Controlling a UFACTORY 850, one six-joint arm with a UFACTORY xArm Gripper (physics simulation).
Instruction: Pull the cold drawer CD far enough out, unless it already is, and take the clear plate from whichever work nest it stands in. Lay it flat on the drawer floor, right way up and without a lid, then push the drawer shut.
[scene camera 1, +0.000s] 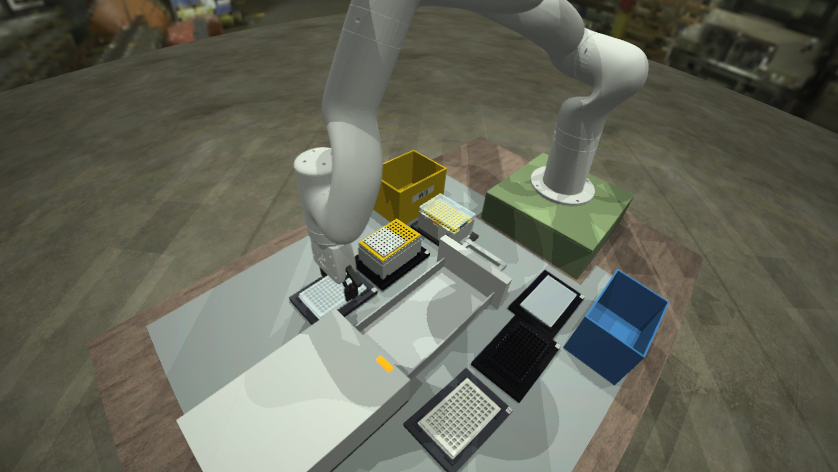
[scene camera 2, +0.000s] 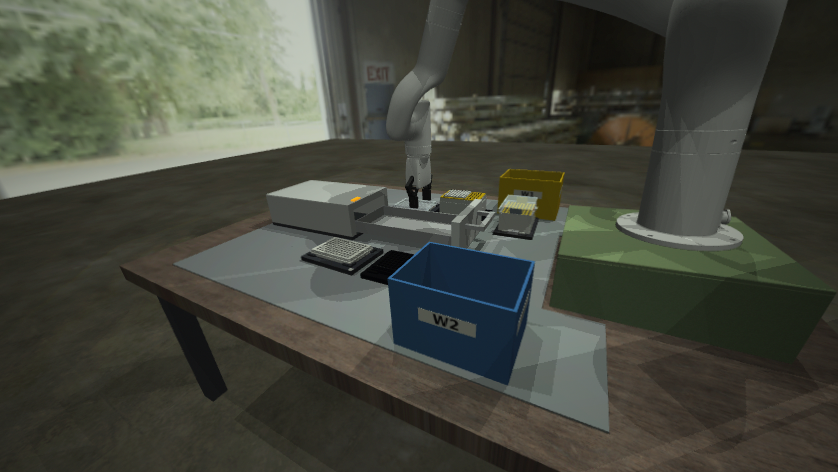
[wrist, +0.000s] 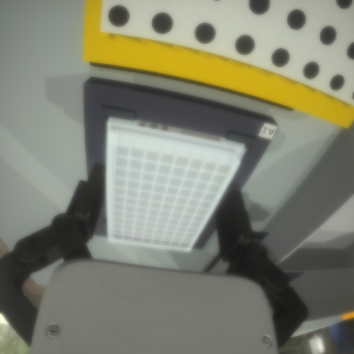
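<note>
The clear plate (scene camera 1: 323, 299) (wrist: 167, 195) lies flat in the dark nest (scene camera 1: 297, 303) (wrist: 100, 100) labelled A1, beside the drawer; whether a lid is on it I cannot tell. My gripper (scene camera 1: 337, 286) (scene camera 2: 420, 200) (wrist: 165, 191) is open over this plate, pointing down, with one finger beyond each long side and nothing held. The fingertips' exact height against the plate is unclear. The drawer (scene camera 1: 475, 270) (scene camera 2: 463, 227) stands pulled well out of its grey-white cabinet (scene camera 1: 281, 386) (scene camera 2: 319, 203), and its visible floor is empty.
A yellow-topped tip box (scene camera 1: 389, 240) (scene camera 2: 463, 195) (wrist: 200, 56) stands close beside the plate's nest. Another box (scene camera 1: 445, 214) (scene camera 2: 517, 206) stands near the yellow bin (scene camera 1: 401, 202) (scene camera 2: 550, 196). Across the drawer are a white plate (scene camera 1: 460, 416) (scene camera 2: 343, 250), a black plate (scene camera 1: 516, 351) and the blue bin (scene camera 1: 606, 345) (scene camera 2: 451, 322).
</note>
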